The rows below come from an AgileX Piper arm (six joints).
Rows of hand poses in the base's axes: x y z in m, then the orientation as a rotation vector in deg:
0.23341 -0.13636 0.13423 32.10 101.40 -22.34
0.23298 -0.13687 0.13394 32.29 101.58 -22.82
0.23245 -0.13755 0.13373 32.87 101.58 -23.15
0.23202 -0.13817 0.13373 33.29 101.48 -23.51
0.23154 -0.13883 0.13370 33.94 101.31 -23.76
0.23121 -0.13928 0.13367 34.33 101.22 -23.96
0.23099 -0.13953 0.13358 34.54 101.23 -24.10
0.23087 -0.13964 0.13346 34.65 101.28 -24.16
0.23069 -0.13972 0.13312 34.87 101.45 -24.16
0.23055 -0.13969 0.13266 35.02 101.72 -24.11
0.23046 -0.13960 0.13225 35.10 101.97 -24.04
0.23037 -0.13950 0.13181 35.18 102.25 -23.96
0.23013 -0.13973 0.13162 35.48 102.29 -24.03
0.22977 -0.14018 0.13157 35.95 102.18 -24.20
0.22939 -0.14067 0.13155 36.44 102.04 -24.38
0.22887 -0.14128 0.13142 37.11 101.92 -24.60
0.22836 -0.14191 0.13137 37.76 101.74 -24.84
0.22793 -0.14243 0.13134 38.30 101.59 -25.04
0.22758 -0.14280 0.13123 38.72 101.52 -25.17
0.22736 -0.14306 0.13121 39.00 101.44 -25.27
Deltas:
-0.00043 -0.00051 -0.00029 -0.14 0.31 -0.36
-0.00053 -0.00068 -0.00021 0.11 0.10 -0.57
-0.00043 -0.00062 0.00000 -0.02 0.02 -0.48
-0.00048 -0.00066 -0.00003 0.15 -0.08 -0.59
-0.00033 -0.00045 -0.00003 0.06 -0.02 -0.38
-0.00022 -0.00025 -0.00009 0.03 0.05 -0.21
-0.00012 -0.00011 -0.00012 0.04 0.07 -0.10
-0.00018 -0.00008 -0.00034 0.17 0.16 -0.13
-0.00014 0.00003 -0.00046 0.19 0.23 -0.04
-0.00009 0.00009 -0.00041 0.16 0.21 0.01
-0.00009 0.00010 -0.00044 0.18 0.23 0.02
-0.00024 -0.00023 -0.00019 0.13 0.06 -0.24
-0.00036 -0.00045 -0.00005 0.11 -0.04 -0.42
-0.00038 -0.00049 -0.00002 0.11 -0.07 -0.44
-0.00052 -0.00061 -0.00013 0.19 -0.03 -0.58
-0.00051 -0.00063 -0.00005 0.15 -0.08 -0.59
-0.00043 -0.00052 -0.00003 0.12 -0.06 -0.49
-0.00035 -0.00037 -0.00011 0.13 -0.02 -0.36
-0.00022 -0.00026 -0.00002 0.07 -0.04 -0.25

